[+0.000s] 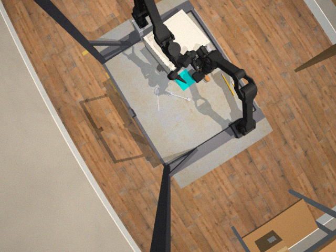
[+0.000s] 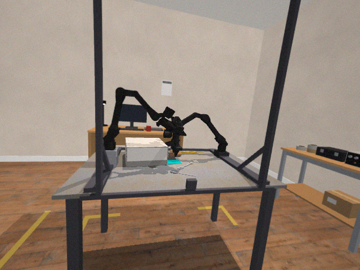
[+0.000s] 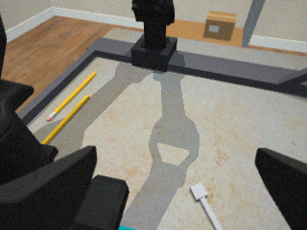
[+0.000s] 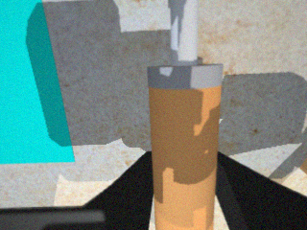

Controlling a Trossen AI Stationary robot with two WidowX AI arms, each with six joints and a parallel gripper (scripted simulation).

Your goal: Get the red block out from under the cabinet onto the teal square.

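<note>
Right now the teal square is 110 mm behind my right hand, 60 mm to the left of it and 40 mm below it. From my right hand the other things lie so: fork (220 mm behind, 10 mm to the left, 30 mm below); wooden cube (90 mm ahead, 10 mm to the right, 20 mm below); yellow cube (120 mm ahead, 70 mm to the left, 30 mm below).
</note>
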